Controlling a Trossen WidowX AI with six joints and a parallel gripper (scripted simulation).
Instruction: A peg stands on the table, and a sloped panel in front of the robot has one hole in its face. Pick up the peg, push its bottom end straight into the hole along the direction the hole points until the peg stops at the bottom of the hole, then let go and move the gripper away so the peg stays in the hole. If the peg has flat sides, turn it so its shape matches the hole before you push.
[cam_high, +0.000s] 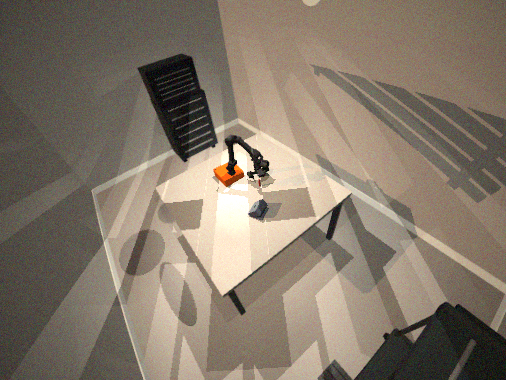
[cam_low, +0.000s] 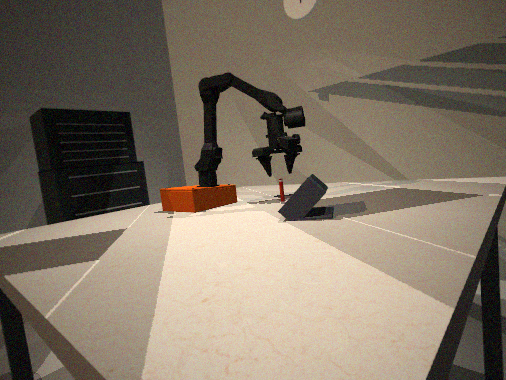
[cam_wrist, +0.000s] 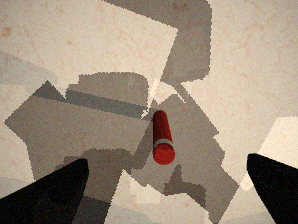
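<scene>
My gripper tip is now 40 mm above the red round peg. Round my gripper tip: dark sloped panel (220 mm to the right, 190 mm ahead, 50 mm below).
</scene>
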